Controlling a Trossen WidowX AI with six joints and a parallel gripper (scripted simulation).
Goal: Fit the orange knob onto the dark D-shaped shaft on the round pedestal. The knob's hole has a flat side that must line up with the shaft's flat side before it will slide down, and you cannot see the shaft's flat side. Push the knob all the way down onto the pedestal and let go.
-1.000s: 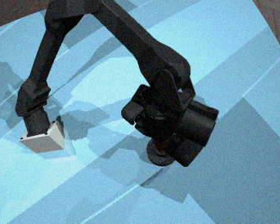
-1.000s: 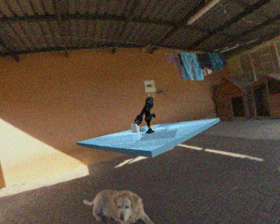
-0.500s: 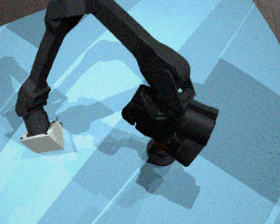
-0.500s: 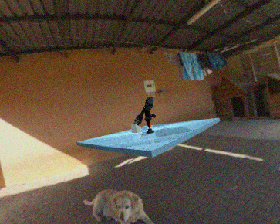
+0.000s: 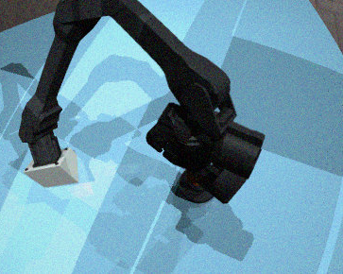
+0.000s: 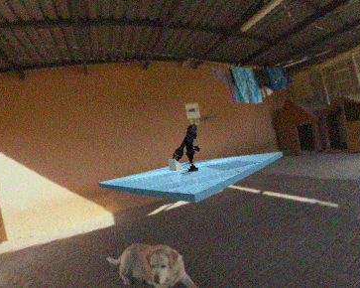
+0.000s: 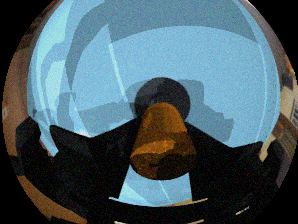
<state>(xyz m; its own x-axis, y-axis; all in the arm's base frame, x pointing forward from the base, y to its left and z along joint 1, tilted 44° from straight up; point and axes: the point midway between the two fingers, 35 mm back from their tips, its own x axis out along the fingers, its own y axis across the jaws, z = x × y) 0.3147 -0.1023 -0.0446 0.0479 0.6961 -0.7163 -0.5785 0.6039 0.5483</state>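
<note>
Right now the dark round pedestal is 4 cm below my gripper tip. Also, from my gripper tip: orange knob 2 cm above.
</note>
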